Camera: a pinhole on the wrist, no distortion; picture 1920 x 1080 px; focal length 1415.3 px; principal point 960.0 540.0 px. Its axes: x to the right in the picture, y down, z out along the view. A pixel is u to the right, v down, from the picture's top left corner.
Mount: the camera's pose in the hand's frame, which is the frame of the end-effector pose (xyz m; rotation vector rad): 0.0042 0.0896 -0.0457 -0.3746 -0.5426 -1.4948
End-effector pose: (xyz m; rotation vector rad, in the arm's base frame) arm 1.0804 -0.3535 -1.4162 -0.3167 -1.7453 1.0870
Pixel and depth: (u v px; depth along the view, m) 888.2 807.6 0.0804
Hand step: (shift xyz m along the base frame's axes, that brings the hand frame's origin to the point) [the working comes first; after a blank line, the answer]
In the camera's frame: -0.0041 0.0152 0.0804

-0.0586 0.0738 -0.1036
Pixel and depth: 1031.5 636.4 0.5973
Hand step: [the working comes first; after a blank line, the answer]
In the camera's frame: 0.0302 0.0407 0.5973

-0.4950 -0.0349 -0.3619
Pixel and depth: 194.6 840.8 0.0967
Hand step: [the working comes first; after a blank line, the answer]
In the camera's frame: -0.0523 0.0206 0.0967

-0.0626 0.1106 -0.1390
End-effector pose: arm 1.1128 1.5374 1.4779 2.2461 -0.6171 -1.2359
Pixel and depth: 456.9 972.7 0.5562
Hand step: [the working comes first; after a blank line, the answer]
In the camera's frame: -0.1977 0.1700 0.5562

-0.3048 -0.5754 0.1310
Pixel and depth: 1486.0 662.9 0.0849
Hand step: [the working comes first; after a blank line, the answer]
In the camera's frame: 0.0316 0.0074 0.0849

-0.0521 -0.0955 0.0472
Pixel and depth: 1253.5 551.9 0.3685
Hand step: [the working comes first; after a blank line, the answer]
In the camera's frame: 0.0764 0.0031 0.3685

-0.3099 -0.2196 0.0231
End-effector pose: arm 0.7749 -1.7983 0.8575 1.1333 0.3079 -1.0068
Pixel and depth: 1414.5 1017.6 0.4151
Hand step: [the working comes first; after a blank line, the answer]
In the camera's frame: 0.1333 0.1401 0.4151

0.1217 -0.3664 0.2340
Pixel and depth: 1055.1 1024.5 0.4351
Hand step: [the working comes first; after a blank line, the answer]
In the camera's frame: 0.0292 0.1489 0.4351

0.2143 -0.3294 0.2709
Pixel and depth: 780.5 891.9 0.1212
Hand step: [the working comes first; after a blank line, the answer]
In the camera's frame: -0.0154 0.0301 0.1212

0.1341 -0.0420 0.1109
